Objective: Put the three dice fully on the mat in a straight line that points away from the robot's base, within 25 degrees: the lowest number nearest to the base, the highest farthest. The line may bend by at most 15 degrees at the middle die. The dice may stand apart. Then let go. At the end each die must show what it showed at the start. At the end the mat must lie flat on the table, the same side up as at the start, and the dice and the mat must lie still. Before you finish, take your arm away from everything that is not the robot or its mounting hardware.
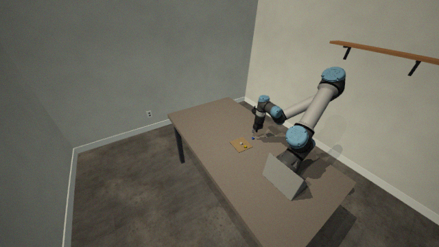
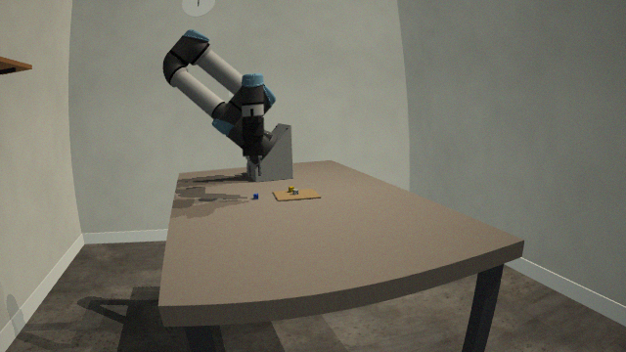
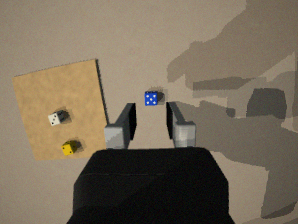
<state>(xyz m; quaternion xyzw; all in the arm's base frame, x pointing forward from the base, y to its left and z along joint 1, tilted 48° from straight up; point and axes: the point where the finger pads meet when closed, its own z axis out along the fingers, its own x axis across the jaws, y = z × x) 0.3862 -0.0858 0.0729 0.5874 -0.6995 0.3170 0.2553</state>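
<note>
Now: the blue die 9 cm below my hand. Also, from my hand: yellow die (4 cm behind, 13 cm to the left, 8 cm below); then tan mat (14 cm to the left, 9 cm below); then white die (14 cm to the left, 8 cm below).
</note>
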